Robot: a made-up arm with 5 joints.
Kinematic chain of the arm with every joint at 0, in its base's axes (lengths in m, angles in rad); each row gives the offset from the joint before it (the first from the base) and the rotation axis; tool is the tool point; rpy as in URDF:
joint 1: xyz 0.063 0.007 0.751 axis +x
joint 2: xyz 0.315 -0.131 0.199 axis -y
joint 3: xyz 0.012 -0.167 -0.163 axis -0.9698 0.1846 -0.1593
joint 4: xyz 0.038 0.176 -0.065 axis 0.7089 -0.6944 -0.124
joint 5: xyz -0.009 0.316 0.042 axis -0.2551 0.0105 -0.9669
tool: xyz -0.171 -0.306 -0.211 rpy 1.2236 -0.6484 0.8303
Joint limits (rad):
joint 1: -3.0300..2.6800
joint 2: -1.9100..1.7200
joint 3: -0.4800..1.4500
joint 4: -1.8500..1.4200
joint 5: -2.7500..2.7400
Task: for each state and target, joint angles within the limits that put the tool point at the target. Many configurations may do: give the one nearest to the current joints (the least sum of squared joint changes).
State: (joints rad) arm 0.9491 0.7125 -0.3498 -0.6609 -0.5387
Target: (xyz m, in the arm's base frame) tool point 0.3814 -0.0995 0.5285
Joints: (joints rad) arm 0.7105 0.4014 -0.1773 -0.9807 -0.3181
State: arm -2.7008 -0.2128 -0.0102 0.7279 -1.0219
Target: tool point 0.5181 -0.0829 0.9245
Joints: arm -2.7248 -0.3074 -0.0391 0.7169 -0.9257
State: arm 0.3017 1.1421 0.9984 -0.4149 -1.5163
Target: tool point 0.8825 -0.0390 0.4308
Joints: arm 0.5714 0.6179 0.3949 -0.3565 -1.4332
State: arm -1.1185 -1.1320 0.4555 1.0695 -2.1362
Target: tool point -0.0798 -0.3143 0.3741
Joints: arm -0.8495 -1.0269 0.9082 0.5699 -2.5093
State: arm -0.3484 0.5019 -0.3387 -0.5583 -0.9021
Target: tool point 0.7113 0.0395 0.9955
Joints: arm 0.1181 1.1249 -0.4800 0.2166 -0.9174
